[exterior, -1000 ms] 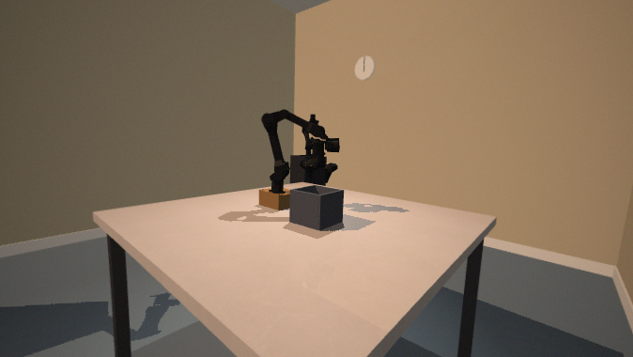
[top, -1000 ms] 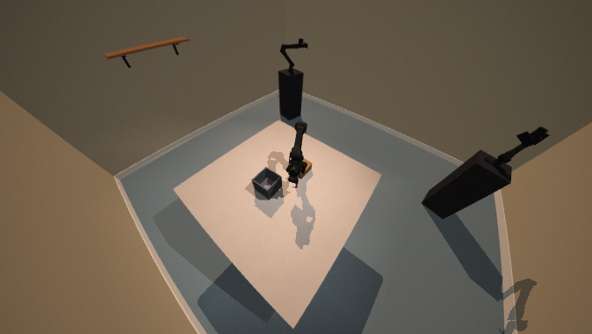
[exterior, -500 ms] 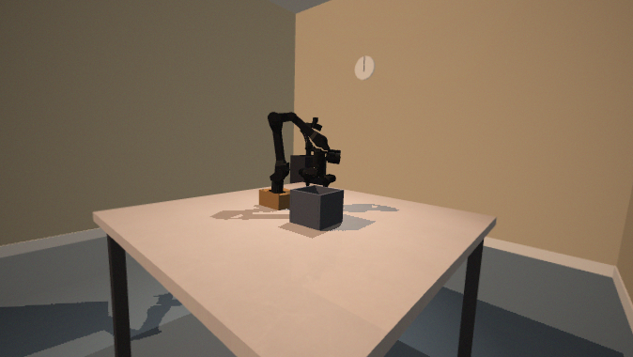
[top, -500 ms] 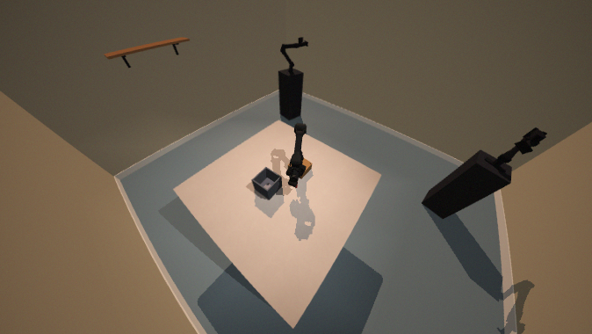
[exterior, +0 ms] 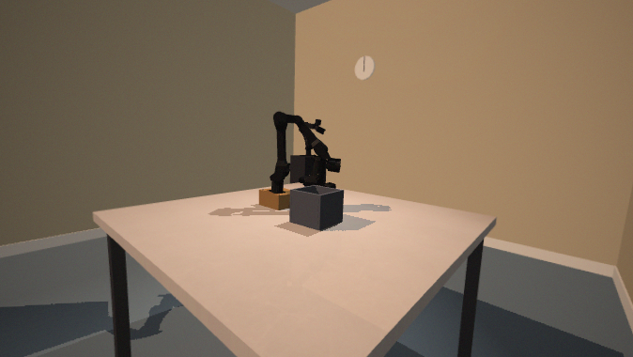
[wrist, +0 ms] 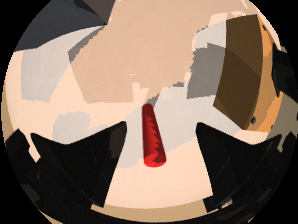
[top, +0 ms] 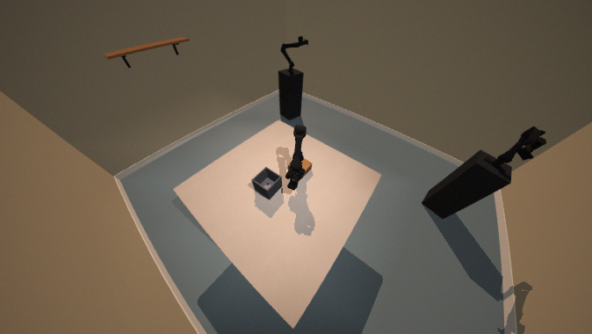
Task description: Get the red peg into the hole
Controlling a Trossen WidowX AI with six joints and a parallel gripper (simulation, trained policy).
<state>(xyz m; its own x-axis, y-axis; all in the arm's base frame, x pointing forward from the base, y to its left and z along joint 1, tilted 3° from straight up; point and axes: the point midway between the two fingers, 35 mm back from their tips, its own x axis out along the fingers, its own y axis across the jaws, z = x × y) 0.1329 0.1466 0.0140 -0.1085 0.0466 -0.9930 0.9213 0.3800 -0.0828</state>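
My gripper tip is 1 cm short of the red peg.
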